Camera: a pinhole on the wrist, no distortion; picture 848 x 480 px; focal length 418.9 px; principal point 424.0 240.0 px. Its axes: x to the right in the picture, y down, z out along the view. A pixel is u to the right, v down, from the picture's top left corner.
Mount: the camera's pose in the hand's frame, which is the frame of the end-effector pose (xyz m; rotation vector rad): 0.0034 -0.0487 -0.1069 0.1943 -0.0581 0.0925
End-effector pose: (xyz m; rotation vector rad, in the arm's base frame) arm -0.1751 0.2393 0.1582 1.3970 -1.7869 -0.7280
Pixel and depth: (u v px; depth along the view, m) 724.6 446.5 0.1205
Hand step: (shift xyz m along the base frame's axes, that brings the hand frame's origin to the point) -0.0298 -0.0772 -0.0052
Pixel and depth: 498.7 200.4 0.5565
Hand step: -0.2597 -0.1304 -0.3887
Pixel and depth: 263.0 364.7 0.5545
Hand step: -0.3335 0.2366 -0.3192
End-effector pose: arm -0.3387 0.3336 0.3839 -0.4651 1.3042 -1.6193
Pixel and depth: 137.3 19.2 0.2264
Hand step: 0.0341 0.0746 0.2686
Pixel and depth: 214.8 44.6 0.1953
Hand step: 0.0090 0.0401 0.2117
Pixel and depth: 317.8 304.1 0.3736
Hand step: 0.2236 -0.0450 0.1899
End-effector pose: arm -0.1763 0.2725 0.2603 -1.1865 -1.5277 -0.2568
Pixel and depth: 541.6 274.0 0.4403
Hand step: -0.2648 0.2515 0.0046
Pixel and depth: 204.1 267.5 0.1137
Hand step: -0.0629 -0.0639 -0.0236
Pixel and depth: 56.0 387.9 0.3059
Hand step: -0.1800 -0.0278 -0.2988
